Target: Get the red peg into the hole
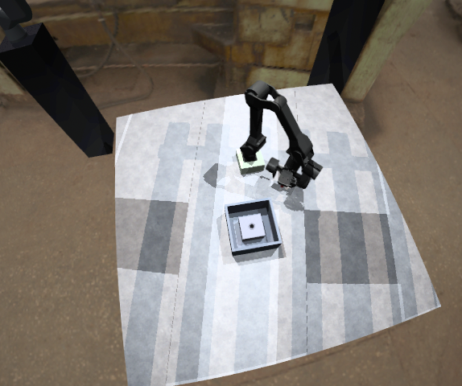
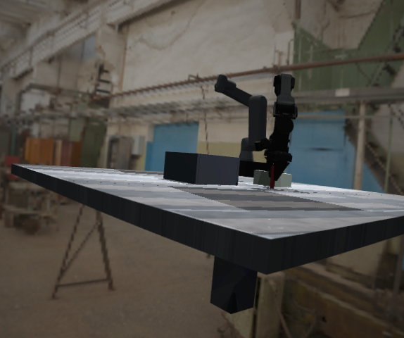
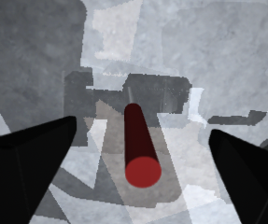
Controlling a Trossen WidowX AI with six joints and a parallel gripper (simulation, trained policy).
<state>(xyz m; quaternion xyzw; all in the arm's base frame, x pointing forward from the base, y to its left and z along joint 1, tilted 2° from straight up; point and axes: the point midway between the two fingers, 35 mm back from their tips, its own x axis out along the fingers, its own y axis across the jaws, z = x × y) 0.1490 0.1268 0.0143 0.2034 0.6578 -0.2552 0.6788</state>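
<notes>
Now: the red peg 1 cm above my gripper tip. The rest, counted from my gripper tip: pale plate 18 cm to the right, 18 cm ahead, 1 cm above; box 18 cm to the right, 18 cm ahead, 1 cm below.
</notes>
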